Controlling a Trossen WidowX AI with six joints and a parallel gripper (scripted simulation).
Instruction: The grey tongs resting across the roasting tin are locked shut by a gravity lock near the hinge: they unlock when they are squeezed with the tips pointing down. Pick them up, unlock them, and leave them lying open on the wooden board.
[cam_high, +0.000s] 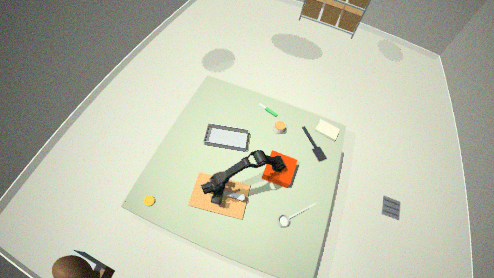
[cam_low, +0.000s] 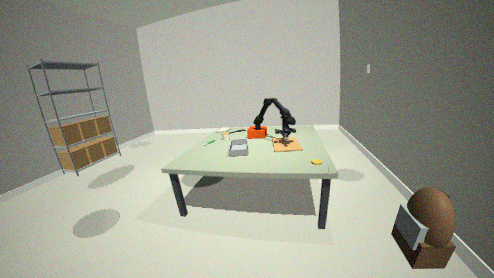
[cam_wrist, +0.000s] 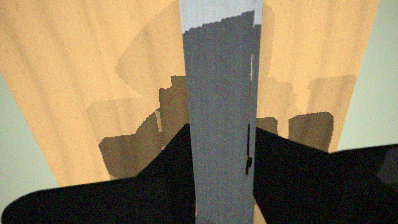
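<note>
Right now the wooden board is 40 mm below my gripper tip. The rest, counted from my gripper tip: yellow disc: 430 mm ahead, 180 mm to the left, 40 mm below; then jar: 630 mm to the right, 270 mm behind, 10 mm below; then roasting tin: 430 mm to the right, 90 mm ahead, 20 mm below.
</note>
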